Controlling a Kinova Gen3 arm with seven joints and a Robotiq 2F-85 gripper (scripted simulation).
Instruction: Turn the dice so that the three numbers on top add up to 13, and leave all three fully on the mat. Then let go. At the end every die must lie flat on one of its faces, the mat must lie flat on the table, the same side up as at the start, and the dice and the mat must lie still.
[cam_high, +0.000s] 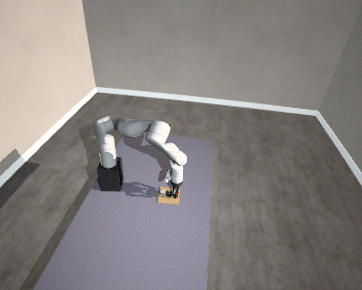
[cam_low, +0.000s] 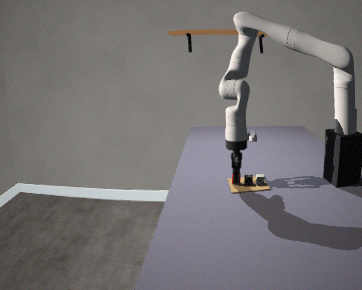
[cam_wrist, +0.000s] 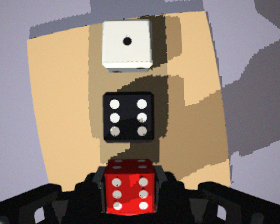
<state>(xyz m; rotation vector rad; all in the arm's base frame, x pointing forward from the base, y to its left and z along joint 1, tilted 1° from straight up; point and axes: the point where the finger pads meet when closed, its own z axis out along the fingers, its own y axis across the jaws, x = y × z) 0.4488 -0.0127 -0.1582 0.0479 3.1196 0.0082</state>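
Now: the red die right at my hand. Round my hand: black die 50 mm behind, 10 mm below; then tan mat 50 mm behind, 30 mm below; then white die 90 mm behind, 10 mm below.
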